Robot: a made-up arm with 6 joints. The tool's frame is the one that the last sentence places. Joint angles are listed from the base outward.
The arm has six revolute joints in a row. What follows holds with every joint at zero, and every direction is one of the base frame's. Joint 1 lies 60 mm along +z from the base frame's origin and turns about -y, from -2.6 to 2.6 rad. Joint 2 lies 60 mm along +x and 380 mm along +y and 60 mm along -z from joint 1 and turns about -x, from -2.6 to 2.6 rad. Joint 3 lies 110 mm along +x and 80 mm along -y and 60 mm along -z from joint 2 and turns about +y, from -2.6 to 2.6 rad. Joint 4 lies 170 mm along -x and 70 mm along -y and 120 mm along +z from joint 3 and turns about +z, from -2.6 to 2.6 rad. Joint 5 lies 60 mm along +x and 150 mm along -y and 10 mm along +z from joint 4 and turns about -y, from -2.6 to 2.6 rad. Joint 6 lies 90 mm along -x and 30 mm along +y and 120 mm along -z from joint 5 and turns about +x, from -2.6 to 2.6 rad. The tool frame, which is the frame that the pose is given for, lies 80 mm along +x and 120 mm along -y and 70 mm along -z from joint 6; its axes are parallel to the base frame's.
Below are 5 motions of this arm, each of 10 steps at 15 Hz.
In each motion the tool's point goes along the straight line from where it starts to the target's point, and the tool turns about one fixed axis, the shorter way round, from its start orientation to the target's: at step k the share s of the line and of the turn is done. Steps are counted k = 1, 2, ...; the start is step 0. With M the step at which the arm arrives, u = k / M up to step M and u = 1 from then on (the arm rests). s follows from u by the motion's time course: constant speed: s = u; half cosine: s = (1 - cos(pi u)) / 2; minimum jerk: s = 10 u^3 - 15 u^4 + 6 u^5.
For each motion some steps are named. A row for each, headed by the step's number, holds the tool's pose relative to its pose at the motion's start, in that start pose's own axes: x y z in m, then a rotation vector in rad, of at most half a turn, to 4 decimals.
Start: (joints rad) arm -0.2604 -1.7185 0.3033 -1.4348 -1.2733 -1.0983
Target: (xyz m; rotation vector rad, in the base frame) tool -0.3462 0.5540 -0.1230 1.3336 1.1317 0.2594
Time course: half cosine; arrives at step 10
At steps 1, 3, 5, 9, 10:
1: 0.0082 0.0014 -0.0011 -0.0015 -0.0227 -0.0018
3: 0.0691 0.0115 -0.0090 -0.0126 -0.1915 -0.0153
5: 0.1677 0.0279 -0.0219 -0.0305 -0.4646 -0.0372
9: 0.3272 0.0544 -0.0428 -0.0596 -0.9064 -0.0726
10: 0.3354 0.0558 -0.0439 -0.0611 -0.9291 -0.0744

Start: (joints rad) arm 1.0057 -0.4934 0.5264 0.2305 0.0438 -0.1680
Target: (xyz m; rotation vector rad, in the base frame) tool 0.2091 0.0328 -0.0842 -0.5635 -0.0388 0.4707
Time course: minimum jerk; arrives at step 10
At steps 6, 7, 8, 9, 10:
6: -0.0861 0.0079 0.0019 -0.3722 0.4810 0.0852
7: -0.1056 0.0096 0.0024 -0.4564 0.5897 0.1045
8: -0.1189 0.0108 0.0027 -0.5138 0.6638 0.1177
9: -0.1251 0.0114 0.0028 -0.5407 0.6986 0.1238
10: -0.1262 0.0115 0.0028 -0.5454 0.7046 0.1249

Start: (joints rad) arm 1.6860 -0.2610 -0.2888 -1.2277 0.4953 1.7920
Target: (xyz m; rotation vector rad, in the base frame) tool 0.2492 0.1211 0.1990 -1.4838 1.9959 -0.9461
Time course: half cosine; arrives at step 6
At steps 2, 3, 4, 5, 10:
2: 0.0064 -0.0011 -0.0153 0.0288 -0.0194 0.0109
3: 0.0128 -0.0022 -0.0306 0.0575 -0.0388 0.0218
4: 0.0191 -0.0033 -0.0459 0.0863 -0.0581 0.0327
5: 0.0238 -0.0041 -0.0571 0.1073 -0.0723 0.0406
10: 0.0255 -0.0044 -0.0612 0.1150 -0.0775 0.0435

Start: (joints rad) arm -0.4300 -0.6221 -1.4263 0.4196 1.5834 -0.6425
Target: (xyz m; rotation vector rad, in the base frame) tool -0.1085 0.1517 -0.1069 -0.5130 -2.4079 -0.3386
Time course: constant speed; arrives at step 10
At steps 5, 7, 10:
5: 0.0438 0.0227 0.0215 0.2337 -0.0237 0.2051
7: 0.0613 0.0318 0.0301 0.3271 -0.0332 0.2871
10: 0.0875 0.0455 0.0430 0.4673 -0.0474 0.4102

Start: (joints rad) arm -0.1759 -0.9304 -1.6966 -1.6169 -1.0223 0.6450
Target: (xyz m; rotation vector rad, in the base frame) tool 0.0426 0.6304 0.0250 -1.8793 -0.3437 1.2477
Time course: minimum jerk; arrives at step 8
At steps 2, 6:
2: -0.0205 0.0135 -0.0206 0.0519 -0.0790 -0.0846
6: -0.1775 0.1171 -0.1783 0.4493 -0.6838 -0.7327

